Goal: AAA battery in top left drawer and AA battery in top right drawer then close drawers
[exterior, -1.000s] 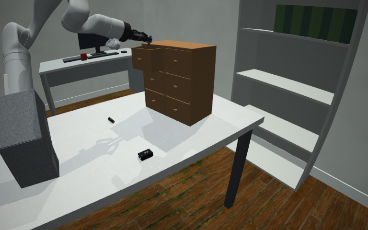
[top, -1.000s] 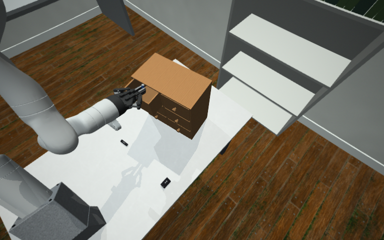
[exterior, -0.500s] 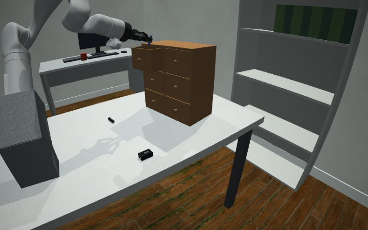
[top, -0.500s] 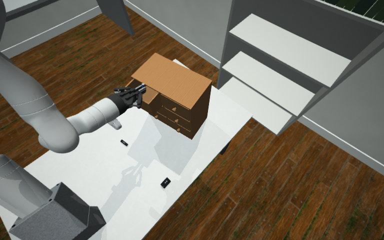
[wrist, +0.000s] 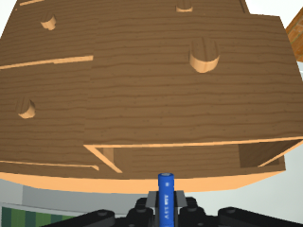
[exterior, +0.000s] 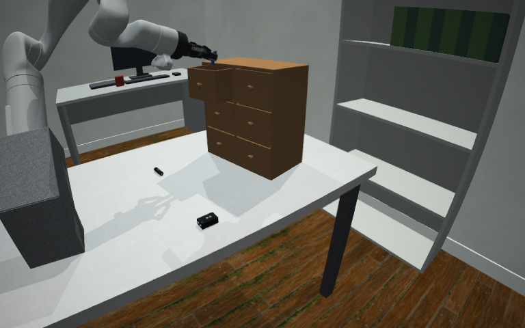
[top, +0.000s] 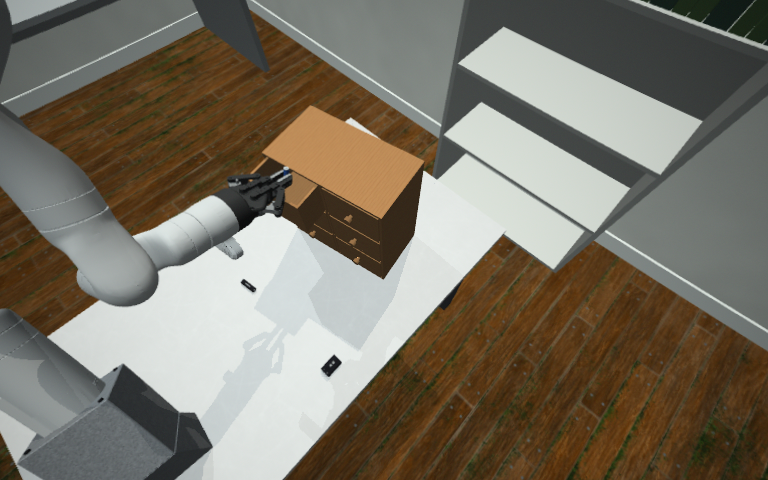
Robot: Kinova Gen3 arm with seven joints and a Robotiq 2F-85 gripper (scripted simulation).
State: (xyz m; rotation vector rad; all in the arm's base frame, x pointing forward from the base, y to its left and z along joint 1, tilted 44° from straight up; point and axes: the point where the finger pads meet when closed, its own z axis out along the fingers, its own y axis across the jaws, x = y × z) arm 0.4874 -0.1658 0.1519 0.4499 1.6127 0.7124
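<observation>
The blue AAA battery is 1 cm below my hand and 1 cm ahead of it. The rest, counted from my hand: black box: 36 cm below, 25 cm to the right, 20 cm behind; then black AA battery: 36 cm below, 18 cm behind, 8 cm to the left.
</observation>
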